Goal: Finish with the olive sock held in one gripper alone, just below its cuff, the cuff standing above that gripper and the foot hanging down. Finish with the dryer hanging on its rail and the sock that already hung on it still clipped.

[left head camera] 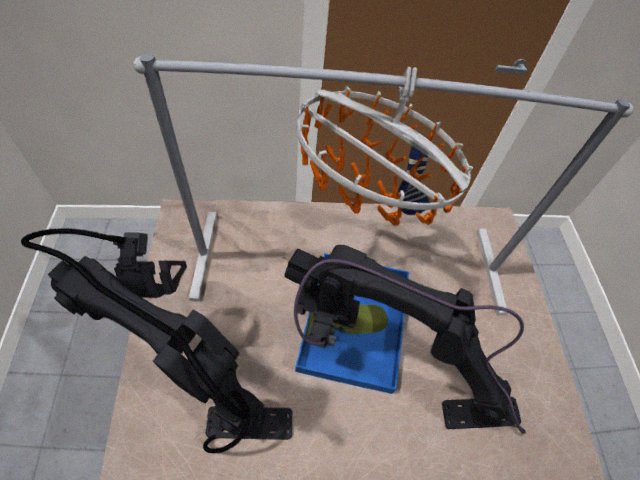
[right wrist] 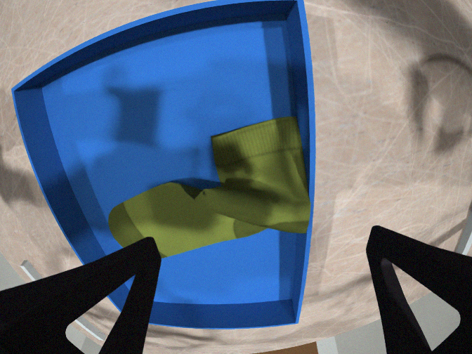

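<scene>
The olive sock [left head camera: 374, 318] [right wrist: 175, 220] lies bent in the blue tray [left head camera: 346, 381] [right wrist: 225, 317]. In the right wrist view its ribbed cuff [right wrist: 260, 140] lies beside the tray's right wall and its foot extends left. My right gripper [right wrist: 263, 248] is open and empty above the tray; its fingertips are hidden in the head view. My left gripper [left head camera: 174, 277] is open and empty, left of the tray. The white dryer [left head camera: 395, 125] hangs tilted by its hook on the rail [left head camera: 258, 70]. A navy striped sock [left head camera: 412, 196] hangs from its right part; its clip is hard to make out.
Orange clips [left head camera: 351, 200] dangle around the dryer. The rail's left post [left head camera: 175, 160] and right post [left head camera: 558, 186] stand on white feet [left head camera: 203, 258] [left head camera: 492, 273] on the table [left head camera: 361, 439]. A brown door [left head camera: 439, 31] is behind. The right arm reaches over the tray.
</scene>
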